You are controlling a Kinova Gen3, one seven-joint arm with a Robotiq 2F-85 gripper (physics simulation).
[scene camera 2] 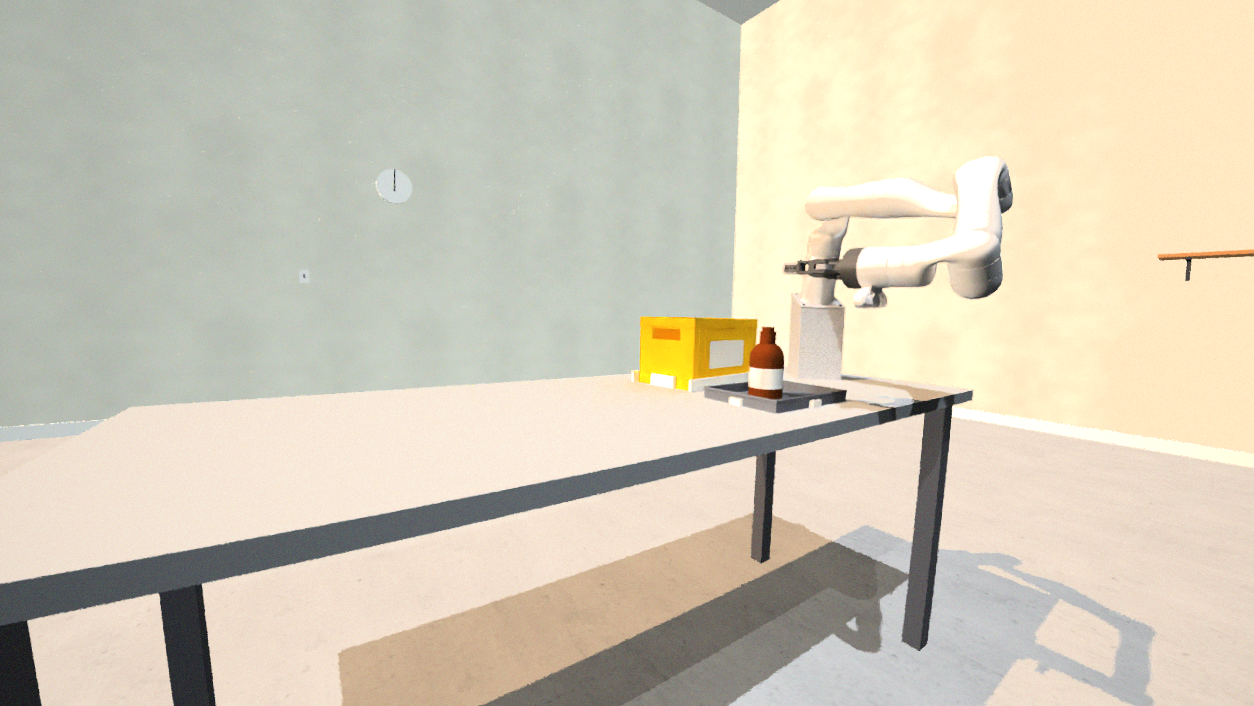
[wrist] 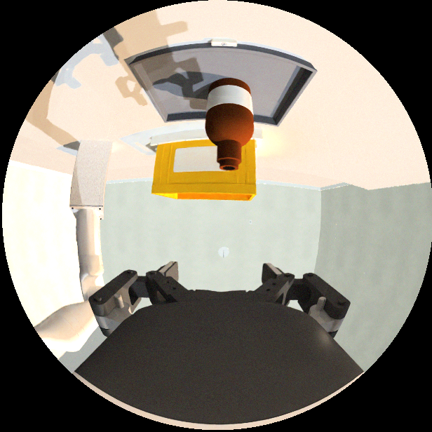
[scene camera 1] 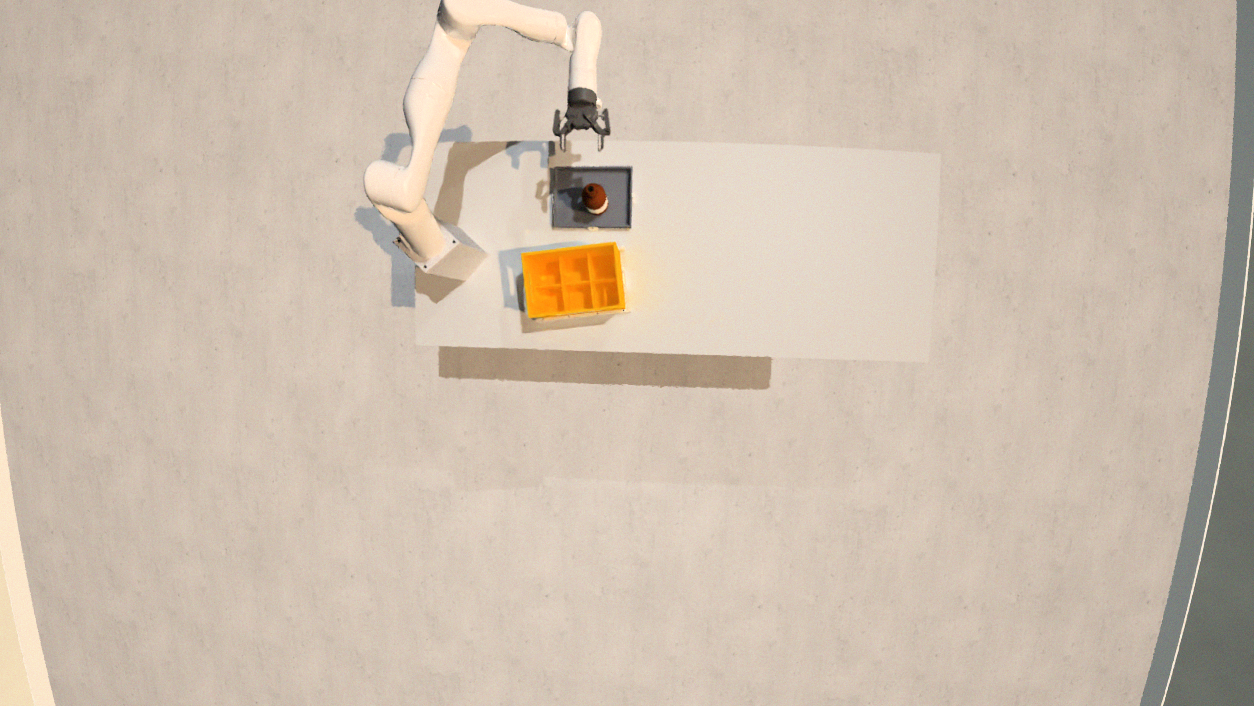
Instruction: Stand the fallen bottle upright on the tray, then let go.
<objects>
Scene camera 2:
my gripper: 797,270
brown bottle: 766,369
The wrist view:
my gripper: 219,272
brown bottle: 229,125
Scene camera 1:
my gripper: 581,150
</objects>
